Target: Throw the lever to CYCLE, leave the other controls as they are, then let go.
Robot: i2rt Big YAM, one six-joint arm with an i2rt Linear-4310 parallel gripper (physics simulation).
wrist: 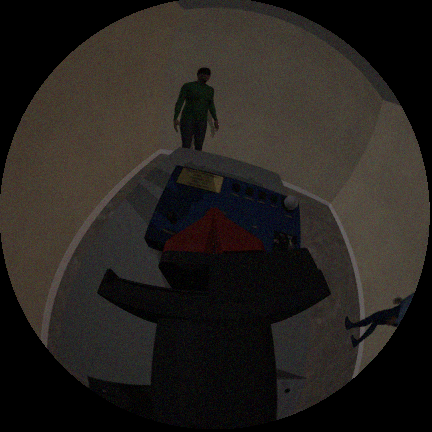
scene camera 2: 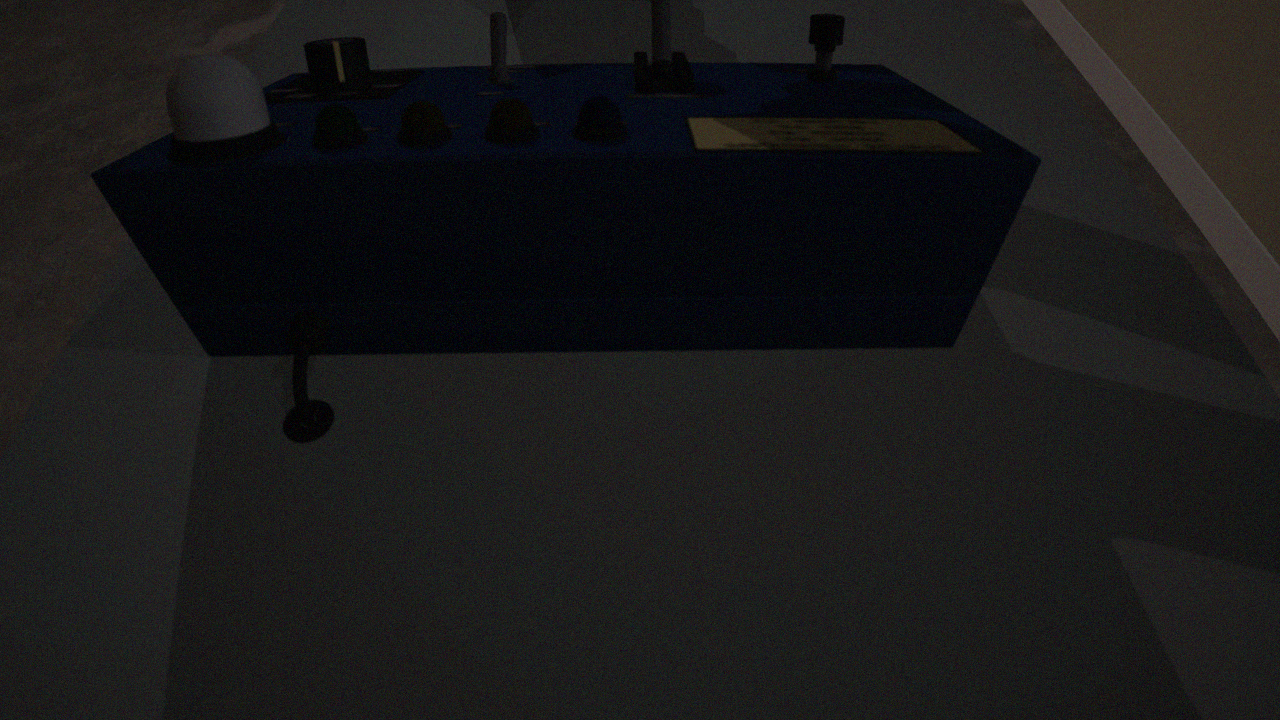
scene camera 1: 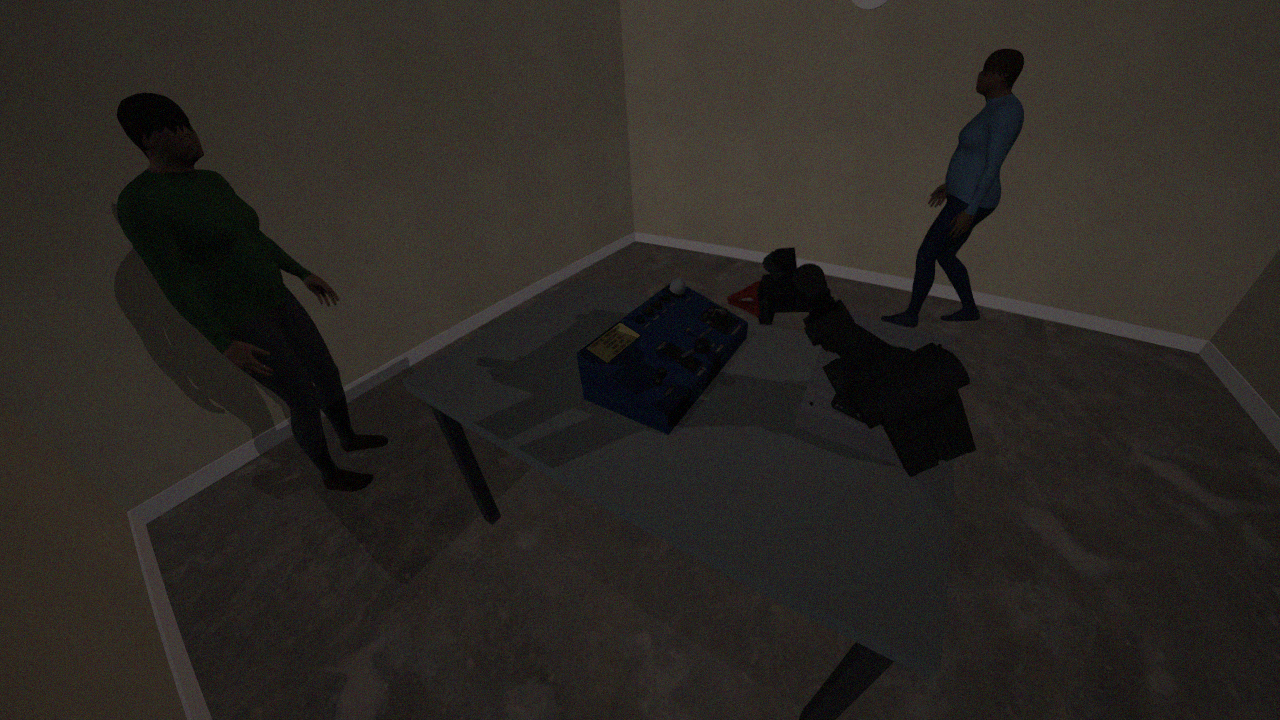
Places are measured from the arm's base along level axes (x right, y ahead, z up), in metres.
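Pixels of known places: gripper, between the fingertips: (wrist: 213, 212) (scene camera 1: 728, 300).
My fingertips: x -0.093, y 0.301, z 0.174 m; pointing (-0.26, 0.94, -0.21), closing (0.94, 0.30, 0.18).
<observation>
For each thing: its top centre in the pictures, then the offset to it from my fingertips. "spot": a spot on its surface instead.
- rotary knob, centre of its top: (scene camera 2: 329, 35) (scene camera 1: 721, 309) (wrist: 292, 243) dy +0.154, dx +0.236, dz -0.170 m
- toggle switch, centre of its top: (scene camera 2: 495, 19) dy +0.128, dx +0.119, dz -0.168 m
- black-headed control, centre of its top: (scene camera 2: 831, 17) (scene camera 1: 658, 368) (wrist: 171, 210) dy +0.106, dx -0.121, dz -0.162 m
- white dome, a spot on its surface: (scene camera 2: 219, 98) (scene camera 1: 671, 282) spot: dy +0.322, dx +0.209, dz -0.118 m
- yellow label, a spot on its surface: (scene camera 2: 823, 134) (scene camera 1: 613, 340) (wrist: 200, 178) spot: dy +0.271, dx -0.105, dz -0.153 m
The blue control box (scene camera 1: 626, 380) (scene camera 2: 572, 232) (wrist: 192, 205) stands on the table. Its lever (scene camera 2: 660, 31) rises from a black slotted base in scene camera 2's view, with its top cut off by the frame edge. In the wrist view the red fingers cover the lever's area, and in scene camera 1's view it is too dark to read its position. My gripper (scene camera 1: 731, 300) (wrist: 213, 212) is shut and empty, its red fingertips pointing toward the box. In scene camera 1's view they show beside the box's far right end, apart from the lever. The CYCLE label cannot be read.
Other controls are a rotary knob (scene camera 2: 337, 62) (wrist: 284, 241), a toggle switch (scene camera 2: 498, 49), a black-headed control (scene camera 2: 825, 34) (wrist: 171, 217) and several small domes. A white dome (scene camera 1: 677, 287) (scene camera 2: 219, 98) (wrist: 290, 202) and a yellow label (scene camera 1: 613, 342) (scene camera 2: 823, 134) (wrist: 200, 180) are on top. Two people stand beyond the table.
</observation>
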